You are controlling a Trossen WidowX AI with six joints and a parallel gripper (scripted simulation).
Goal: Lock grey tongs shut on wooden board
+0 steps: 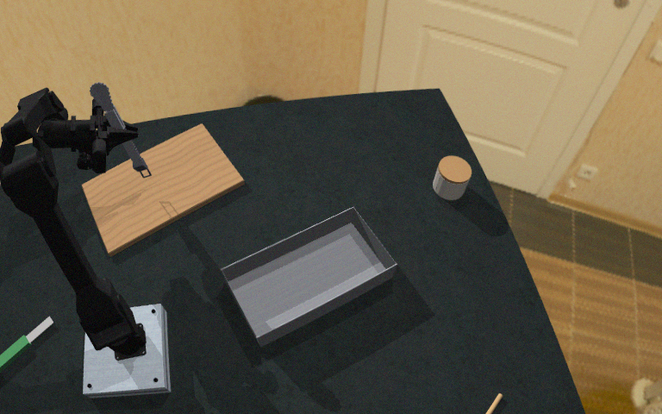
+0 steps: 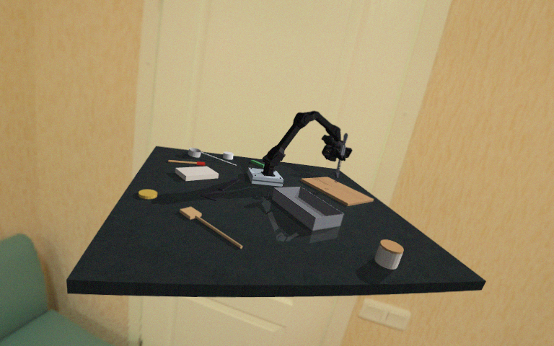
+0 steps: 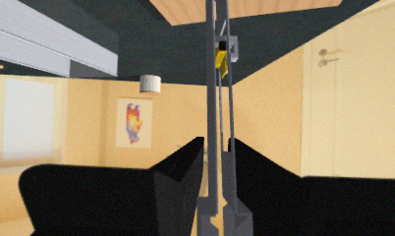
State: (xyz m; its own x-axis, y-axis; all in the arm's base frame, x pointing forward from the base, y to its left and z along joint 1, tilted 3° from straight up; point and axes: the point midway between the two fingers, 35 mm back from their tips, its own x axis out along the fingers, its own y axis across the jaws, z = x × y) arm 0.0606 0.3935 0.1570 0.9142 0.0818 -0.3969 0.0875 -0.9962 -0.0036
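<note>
The yellow lock piece is 4 cm below my gripper tip and 3 cm behind it. From my gripper tip the other things lie so: wooden board: 18 cm below; then grey roasting tin: 33 cm to the right, 29 cm ahead, 16 cm below; then white block: 77 cm to the right, 17 cm below, 9 cm behind.
</note>
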